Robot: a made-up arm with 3 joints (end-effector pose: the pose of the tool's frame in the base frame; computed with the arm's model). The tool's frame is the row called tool.
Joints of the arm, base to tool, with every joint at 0 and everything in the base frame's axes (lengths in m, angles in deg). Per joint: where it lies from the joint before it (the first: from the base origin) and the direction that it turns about. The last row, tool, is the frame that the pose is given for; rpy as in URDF.
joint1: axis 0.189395 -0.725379 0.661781 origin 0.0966 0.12 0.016
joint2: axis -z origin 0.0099 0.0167 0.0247
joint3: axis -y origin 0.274 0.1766 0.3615
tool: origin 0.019 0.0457 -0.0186 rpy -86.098 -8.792 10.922
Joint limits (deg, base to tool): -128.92..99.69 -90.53..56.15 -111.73..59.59
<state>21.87 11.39 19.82</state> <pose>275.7 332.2 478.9 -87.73 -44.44 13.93</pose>
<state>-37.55 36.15 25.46</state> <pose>586.9 -21.4 186.2 -113.57 -14.03 -39.43</pose>
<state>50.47 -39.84 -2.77</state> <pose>-242.1 354.7 352.7 -118.42 -26.32 94.89</pose>
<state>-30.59 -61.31 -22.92</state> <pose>312.7 496.2 305.7 -62.80 28.22 58.79</pose>
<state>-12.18 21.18 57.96</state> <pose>535.3 193.1 342.0 -112.01 -55.72 0.05</pose>
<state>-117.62 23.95 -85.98</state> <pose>305.8 -303.9 -173.5 -175.94 21.61 159.97</pose>
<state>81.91 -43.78 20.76</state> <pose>-417.0 160.5 182.9 -159.06 -29.36 152.73</pose>
